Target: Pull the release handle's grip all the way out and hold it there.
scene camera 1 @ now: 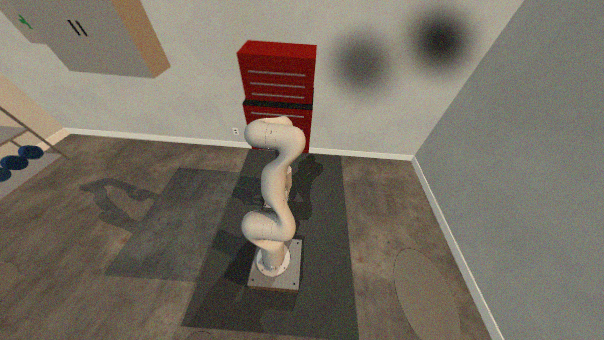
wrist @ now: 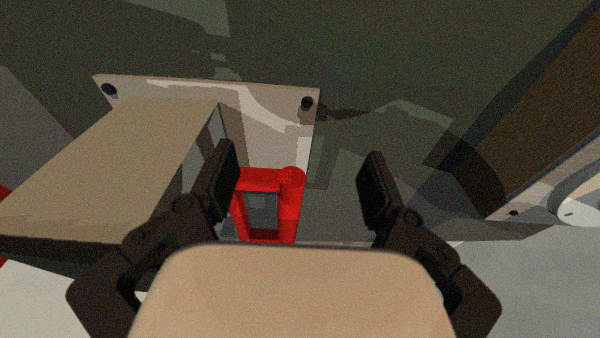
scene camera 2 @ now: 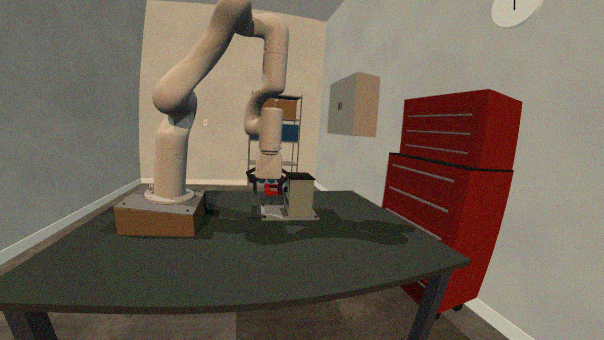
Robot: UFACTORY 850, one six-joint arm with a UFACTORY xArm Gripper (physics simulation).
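Note:
The release handle's red grip (scene camera 2: pixel 272 189) (wrist: pixel 291 205) is a rectangular loop with a round outer bar. It stands out from the side of a beige box (scene camera 2: pixel 301 196) (wrist: pixel 110 165), which is mounted on a light base plate (scene camera 2: pixel 315 218) (wrist: pixel 275 107). My gripper (scene camera 2: pixel 271 190) (wrist: pixel 300 160) is open. In the wrist view the grip's outer bar shows between the two fingers, with a gap to the right finger. The left finger is close to the box and covers part of the grip's inner side. The rod between grip and box is hidden. In scene camera 1 the arm hides the grip.
The arm's base block (scene camera 1: pixel 295 265) (scene camera 2: pixel 155 220) stands on the dark table (scene camera 1: pixel 325 280) (scene camera 2: pixel 240 270). A red tool cabinet (scene camera 1: pixel 282 62) (scene camera 2: pixel 440 200) stands beyond the table. A wall cabinet (scene camera 1: pixel 107 40) (scene camera 2: pixel 345 107) and a shelf unit (scene camera 2: pixel 300 150) are farther off.

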